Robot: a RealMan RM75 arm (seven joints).
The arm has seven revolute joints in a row. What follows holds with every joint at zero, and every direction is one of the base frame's. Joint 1 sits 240.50 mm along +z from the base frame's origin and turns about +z. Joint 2 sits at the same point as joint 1 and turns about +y. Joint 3 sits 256.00 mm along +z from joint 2 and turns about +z. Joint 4 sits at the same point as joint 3 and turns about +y. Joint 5 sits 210.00 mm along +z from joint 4 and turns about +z. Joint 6 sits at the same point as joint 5 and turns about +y. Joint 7 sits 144.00 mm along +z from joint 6 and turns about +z. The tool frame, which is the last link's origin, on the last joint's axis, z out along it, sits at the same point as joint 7; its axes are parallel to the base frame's.
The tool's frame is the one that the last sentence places.
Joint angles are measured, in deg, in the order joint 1, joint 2, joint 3, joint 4, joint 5, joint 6, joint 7. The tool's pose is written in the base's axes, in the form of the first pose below.
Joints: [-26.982 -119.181 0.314 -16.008 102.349 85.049 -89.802]
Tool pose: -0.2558 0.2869 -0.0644 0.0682 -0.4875 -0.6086 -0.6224
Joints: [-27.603 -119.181 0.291 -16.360 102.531 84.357 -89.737]
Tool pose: -0.2526 0.2894 -0.0667 0.0650 -0.4901 -0.6104 -0.6188
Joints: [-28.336 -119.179 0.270 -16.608 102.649 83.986 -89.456]
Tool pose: -0.2487 0.2924 -0.0681 0.0620 -0.4948 -0.6088 -0.6170
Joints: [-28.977 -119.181 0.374 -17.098 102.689 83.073 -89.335]
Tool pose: -0.2455 0.2946 -0.0711 0.0592 -0.4970 -0.6121 -0.6122
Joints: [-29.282 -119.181 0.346 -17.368 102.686 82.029 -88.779]
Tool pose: -0.2450 0.2962 -0.0735 0.0633 -0.4998 -0.6147 -0.6069
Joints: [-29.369 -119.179 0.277 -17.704 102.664 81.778 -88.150]
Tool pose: -0.2440 0.2963 -0.0746 0.0653 -0.5016 -0.6138 -0.6061
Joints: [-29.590 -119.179 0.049 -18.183 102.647 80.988 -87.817]
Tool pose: -0.2429 0.2974 -0.0766 0.0668 -0.5009 -0.6167 -0.6036
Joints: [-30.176 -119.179 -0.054 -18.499 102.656 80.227 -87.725]
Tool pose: -0.2402 0.3000 -0.0785 0.0656 -0.5024 -0.6186 -0.6005
